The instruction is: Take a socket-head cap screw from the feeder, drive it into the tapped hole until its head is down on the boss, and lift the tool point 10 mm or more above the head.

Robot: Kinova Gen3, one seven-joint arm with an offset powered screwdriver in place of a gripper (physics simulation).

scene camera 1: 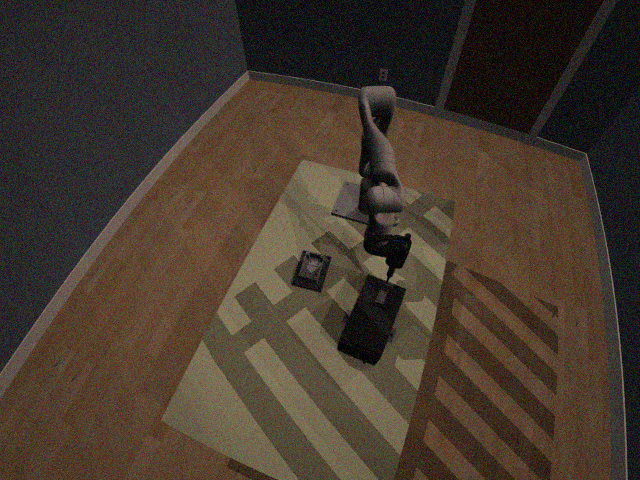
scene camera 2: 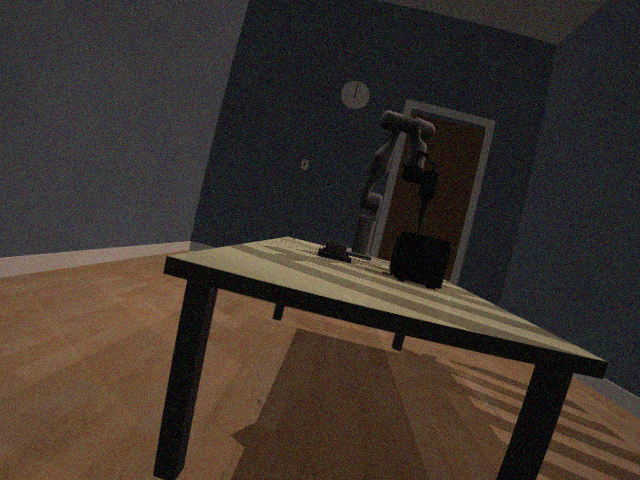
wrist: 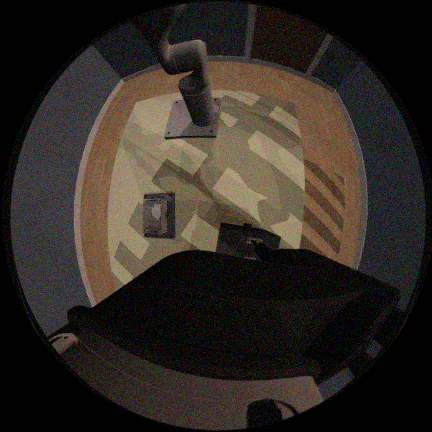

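Note:
The screw feeder, a black box (scene camera 1: 368, 330) (scene camera 2: 419, 260) (wrist: 231, 239), stands on the table with a small light patch on its top near the arm-side end. My screwdriver (scene camera 1: 388, 279) (scene camera 2: 420, 229) (wrist: 253, 242) points down, its tip close over that end of the feeder; contact cannot be told. The dark driver body hides much of the feeder in the wrist view. No screw can be made out at the tip. The dark fixture with a light grey boss part (scene camera 1: 311, 270) (scene camera 2: 334, 251) (wrist: 156, 212) lies apart from the feeder; its tapped hole is too small to tell.
The arm's grey base plate (scene camera 1: 346, 204) (wrist: 175, 127) is at the far end of the table (scene camera 1: 206, 392) (scene camera 2: 248, 268) (wrist: 120, 200). The arm reaches from it over the table. Striped shadows cross the table and floor. Walls and a door stand behind.

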